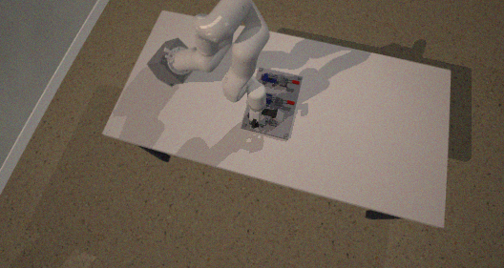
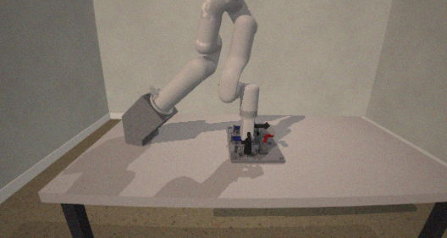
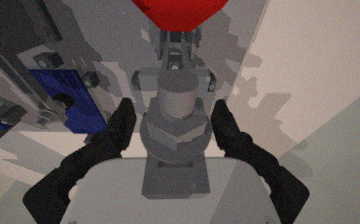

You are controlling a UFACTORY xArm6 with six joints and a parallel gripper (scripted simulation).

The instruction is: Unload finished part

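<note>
Right now the grey finished part is 1 cm behind my hand and 1 cm below it. Round my hand: grey fixture plate: 7 cm ahead, 10 cm to the left, 3 cm below.
</note>
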